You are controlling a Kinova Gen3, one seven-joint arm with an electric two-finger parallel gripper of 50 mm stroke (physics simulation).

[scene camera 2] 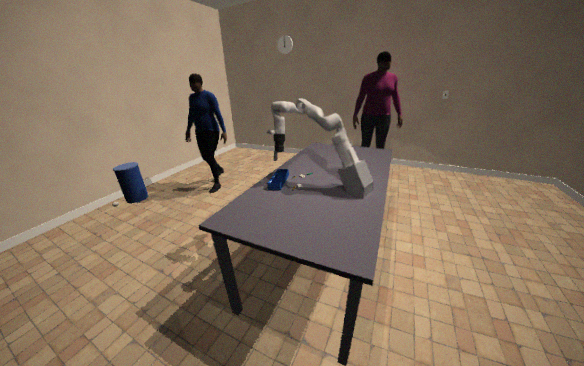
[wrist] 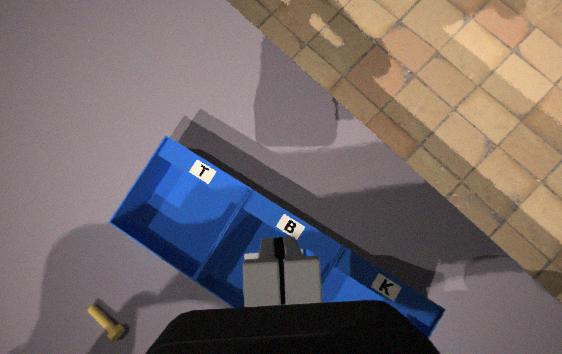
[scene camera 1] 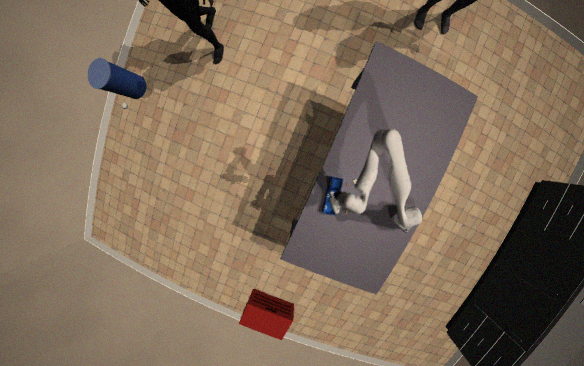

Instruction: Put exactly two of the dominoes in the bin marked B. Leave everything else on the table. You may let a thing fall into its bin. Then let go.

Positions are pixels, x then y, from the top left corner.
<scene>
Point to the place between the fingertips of my gripper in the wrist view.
At 279,260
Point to a blue three-part tray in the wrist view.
194,216
</scene>
